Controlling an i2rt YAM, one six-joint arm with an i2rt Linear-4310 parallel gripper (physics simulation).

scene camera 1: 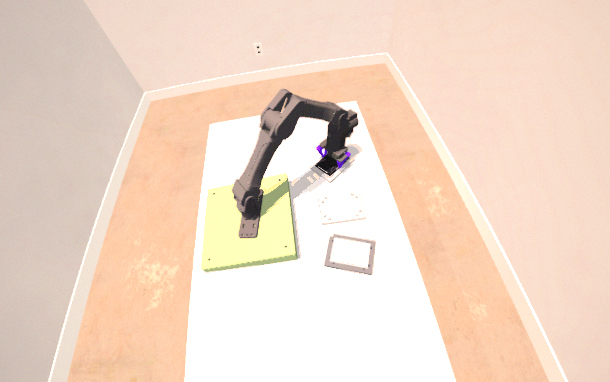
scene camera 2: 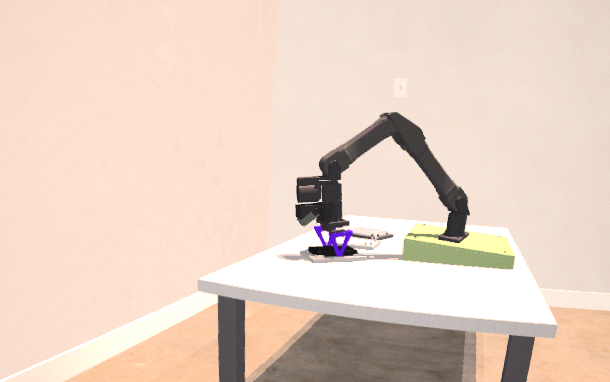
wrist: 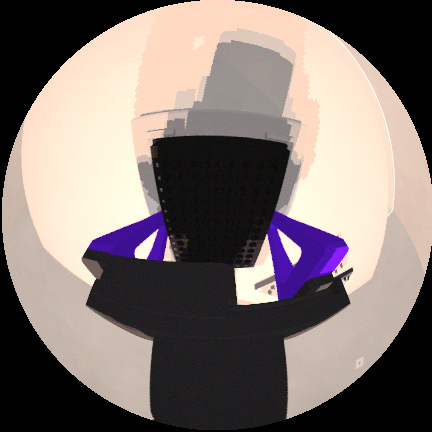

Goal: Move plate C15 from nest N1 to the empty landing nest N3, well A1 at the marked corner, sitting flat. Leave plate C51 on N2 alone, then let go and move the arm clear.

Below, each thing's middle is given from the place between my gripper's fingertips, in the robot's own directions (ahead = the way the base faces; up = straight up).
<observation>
My hand is 1 cm below the black perforated plate (wrist: 217, 193).
</observation>
